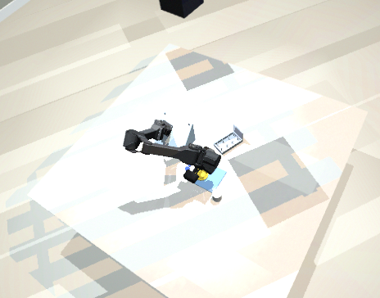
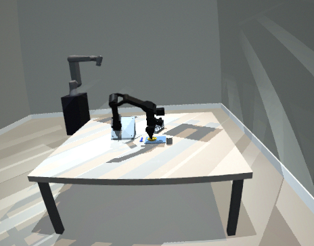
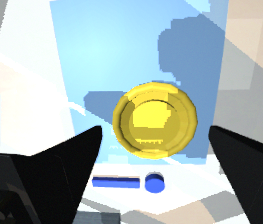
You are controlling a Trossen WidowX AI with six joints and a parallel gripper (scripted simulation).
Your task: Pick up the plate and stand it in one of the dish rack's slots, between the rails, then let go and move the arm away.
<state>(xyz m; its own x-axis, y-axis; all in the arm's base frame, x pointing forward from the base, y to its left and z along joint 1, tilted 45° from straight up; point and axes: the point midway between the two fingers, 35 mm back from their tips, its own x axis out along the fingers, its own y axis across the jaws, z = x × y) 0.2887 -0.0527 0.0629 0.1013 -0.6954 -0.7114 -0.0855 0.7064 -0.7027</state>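
Now: gripper tip 10 mm above the plate. Round my gripper tip: light blue mat 20 mm ahead, 10 mm to the left, 30 mm below; then white cup 130 mm ahead, 50 mm to the right, 10 mm below; then blue spoon 80 mm behind, 10 mm to the left, 30 mm below.
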